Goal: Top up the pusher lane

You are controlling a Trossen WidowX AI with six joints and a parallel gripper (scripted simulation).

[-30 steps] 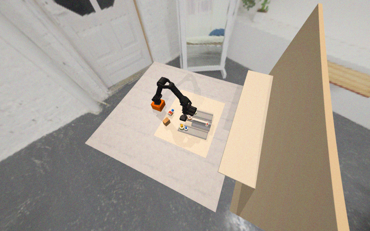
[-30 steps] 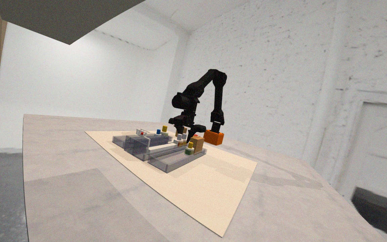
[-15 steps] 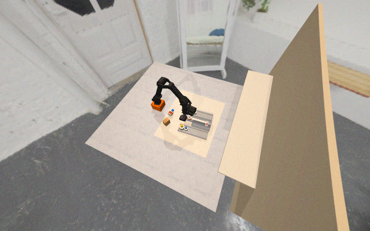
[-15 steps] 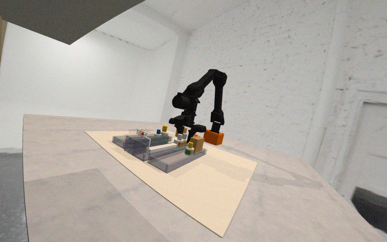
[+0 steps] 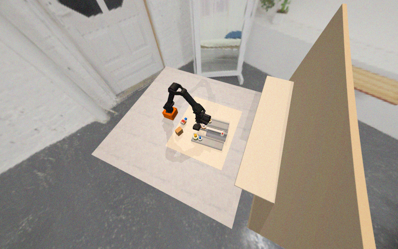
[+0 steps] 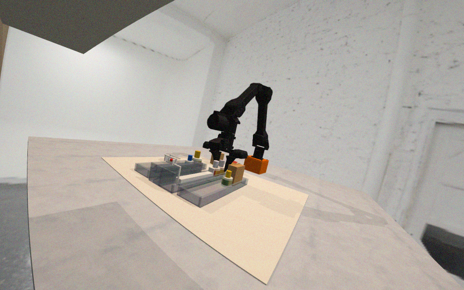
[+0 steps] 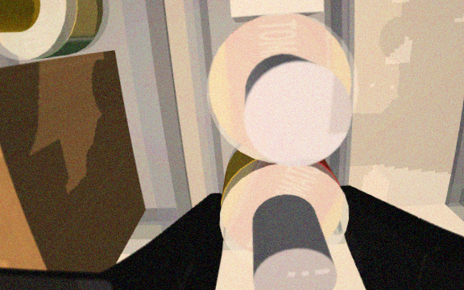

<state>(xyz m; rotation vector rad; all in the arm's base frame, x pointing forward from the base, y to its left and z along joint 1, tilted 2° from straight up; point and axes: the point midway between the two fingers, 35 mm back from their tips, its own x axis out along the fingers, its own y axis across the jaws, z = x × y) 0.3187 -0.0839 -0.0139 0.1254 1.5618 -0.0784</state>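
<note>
Now: the brown box 8 cm to the left of my gripper tip, 3 cm ahead of it and 1 cm above it. The rest, counted from my gripper tip: sprung lane: 15 cm ahead, 4 cm to the right, 1 cm below.
</note>
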